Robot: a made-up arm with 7 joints. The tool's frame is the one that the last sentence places.
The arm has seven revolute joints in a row. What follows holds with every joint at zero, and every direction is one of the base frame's. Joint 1 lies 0.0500 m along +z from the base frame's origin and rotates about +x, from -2.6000 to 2.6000 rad. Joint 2 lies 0.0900 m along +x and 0.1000 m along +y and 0.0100 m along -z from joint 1 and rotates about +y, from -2.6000 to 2.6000 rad. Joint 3 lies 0.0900 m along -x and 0.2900 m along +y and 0.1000 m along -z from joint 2 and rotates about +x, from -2.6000 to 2.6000 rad. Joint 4 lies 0.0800 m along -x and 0.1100 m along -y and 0.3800 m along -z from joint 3 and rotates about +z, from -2.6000 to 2.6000 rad. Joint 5 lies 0.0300 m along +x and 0.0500 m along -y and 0.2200 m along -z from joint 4 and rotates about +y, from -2.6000 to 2.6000 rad. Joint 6 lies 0.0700 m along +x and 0.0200 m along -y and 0.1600 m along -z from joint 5 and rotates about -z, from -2.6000 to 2.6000 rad. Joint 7 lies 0.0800 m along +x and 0.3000 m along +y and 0.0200 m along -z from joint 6 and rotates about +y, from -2.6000 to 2.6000 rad. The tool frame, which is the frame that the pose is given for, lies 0.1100 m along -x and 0.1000 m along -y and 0.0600 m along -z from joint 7; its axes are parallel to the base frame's.
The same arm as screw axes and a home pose.
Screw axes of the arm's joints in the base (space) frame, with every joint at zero. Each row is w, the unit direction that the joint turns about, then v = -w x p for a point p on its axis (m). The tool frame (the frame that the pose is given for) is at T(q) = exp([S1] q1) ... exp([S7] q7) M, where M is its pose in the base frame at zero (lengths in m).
S1 = (1, 0, 0, 0, 0.05, 0)
S2 = (0, 1, 0, -0.04, 0, 0.09)
S3 = (1, 0, 0, 0, -0.06, -0.39)
S4 = (0, 0, 1, 0.28, 0.08, 0)
S5 = (0, 1, 0, 0.66, 0, -0.05)
S6 = (0, 0, -1, -0.21, 0.02, 0)
S7 = (0, 1, 0, 0.84, 0, 0.1)
M: xyz -0.01 0.41 -0.9 (m) rpy 0 0 0 (rad, as in URDF)
Joint limits (rad, base to tool): -2.6..2.6 -2.6..2.6 -2.6..2.6 -2.6..2.6 -2.6..2.6 -2.6..2.6 -2.6..2.6

